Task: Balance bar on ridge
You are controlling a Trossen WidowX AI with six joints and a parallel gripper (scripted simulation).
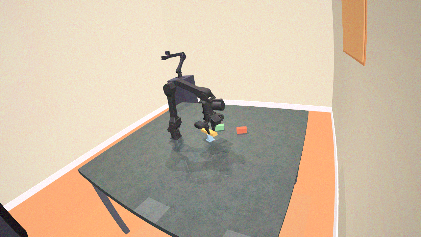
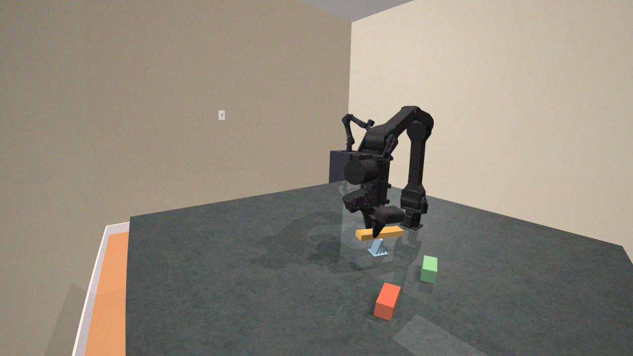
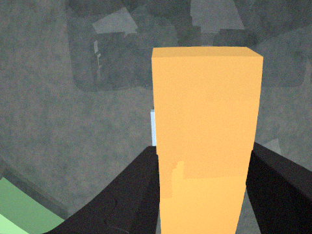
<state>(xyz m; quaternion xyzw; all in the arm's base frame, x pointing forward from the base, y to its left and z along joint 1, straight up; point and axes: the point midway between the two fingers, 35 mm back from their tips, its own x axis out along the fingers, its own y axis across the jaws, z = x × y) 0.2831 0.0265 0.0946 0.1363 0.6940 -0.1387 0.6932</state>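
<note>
The bar lies 30 mm behind my gripper tip and 10 mm to the left of it. The rest, counted from my gripper tip: red block (160 mm to the left, 140 mm ahead, 40 mm below); green block (160 mm to the left, 40 mm below, 40 mm behind).
</note>
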